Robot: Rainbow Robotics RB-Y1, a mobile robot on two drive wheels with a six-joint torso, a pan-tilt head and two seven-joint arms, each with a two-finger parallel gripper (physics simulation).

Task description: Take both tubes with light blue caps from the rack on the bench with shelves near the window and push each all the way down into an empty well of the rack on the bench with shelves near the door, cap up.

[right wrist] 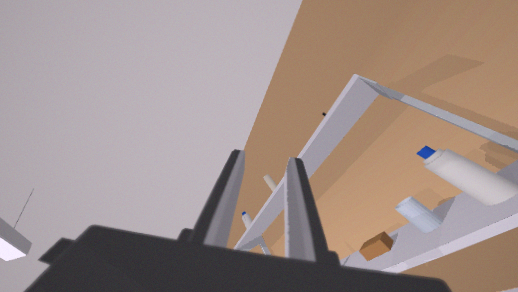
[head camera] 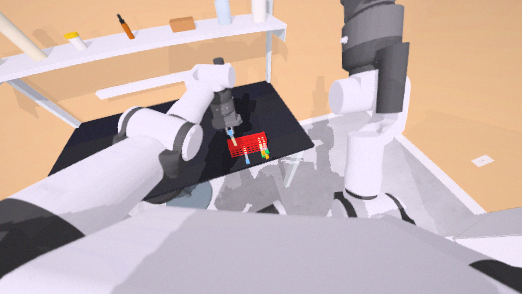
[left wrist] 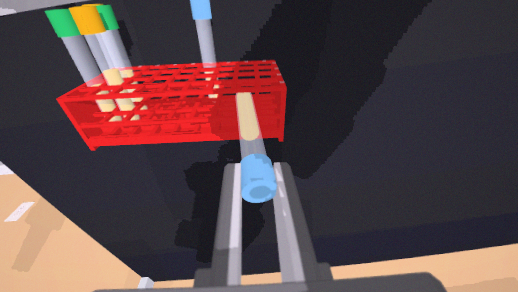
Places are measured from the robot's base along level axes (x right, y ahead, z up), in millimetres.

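Pixels of known places: left gripper, fingertip midpoint: point(head camera: 230, 133) point(left wrist: 257, 173); right gripper, fingertip midpoint: point(right wrist: 265, 163).
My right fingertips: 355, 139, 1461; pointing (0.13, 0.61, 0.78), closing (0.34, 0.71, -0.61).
Ahead of a thing's pixels: the offset from my right fingertips to its top centre, as dx, dy, dz. "spot": to the spot under its first point. Level surfaces: height alone.
My left gripper point(head camera: 230, 131) point(left wrist: 257, 173) is shut on a tube with a light blue cap @(-275, +149, -512) point(head camera: 234, 141) point(left wrist: 248, 120), cap toward the wrist camera. The tube's lower end overlaps the near edge of the red rack @(-207, +153, -608) point(head camera: 253, 144) point(left wrist: 185, 141) in the left wrist view; its height above the rack is unclear. Another tube with a light blue cap @(-235, +118, -677) point(head camera: 247, 159) point(left wrist: 205, 42) stands in the rack, cap up, toward the far side in the left wrist view. My right gripper point(right wrist: 265, 163) has its fingers partly apart with nothing between them; its fingers do not show in the head view.
Tubes with green caps @(spot: -140, +60, -635) point(left wrist: 62, 23) and an orange cap point(head camera: 265, 155) point(left wrist: 88, 20) stand at one end of the rack. The rack stands on a black bench top @(dz -699) point(head camera: 285, 125) point(left wrist: 425, 125). A white shelf @(dz -242) point(head camera: 150, 38) above it holds bottles and a brown box @(spot: -314, +634, -216) point(head camera: 182, 24) point(right wrist: 376, 246).
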